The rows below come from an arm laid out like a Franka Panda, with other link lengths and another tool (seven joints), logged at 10 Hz.
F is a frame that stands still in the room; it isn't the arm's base.
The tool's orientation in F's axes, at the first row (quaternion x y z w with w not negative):
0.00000, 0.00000, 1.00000, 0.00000
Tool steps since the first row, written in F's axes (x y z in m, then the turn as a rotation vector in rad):
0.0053, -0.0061, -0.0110, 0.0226, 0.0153, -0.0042
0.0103, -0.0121, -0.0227, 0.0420, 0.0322, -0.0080
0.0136, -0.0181, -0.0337, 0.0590, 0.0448, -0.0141
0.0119, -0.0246, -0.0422, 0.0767, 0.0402, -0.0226
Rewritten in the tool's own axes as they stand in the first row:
-0.0053, 0.0061, -0.0110, -0.0226, -0.0153, -0.0042
-0.0103, 0.0121, -0.0227, -0.0420, -0.0322, -0.0080
-0.0136, 0.0181, -0.0337, -0.0590, -0.0448, -0.0141
-0.0119, 0.0246, -0.0422, -0.0767, -0.0402, -0.0226

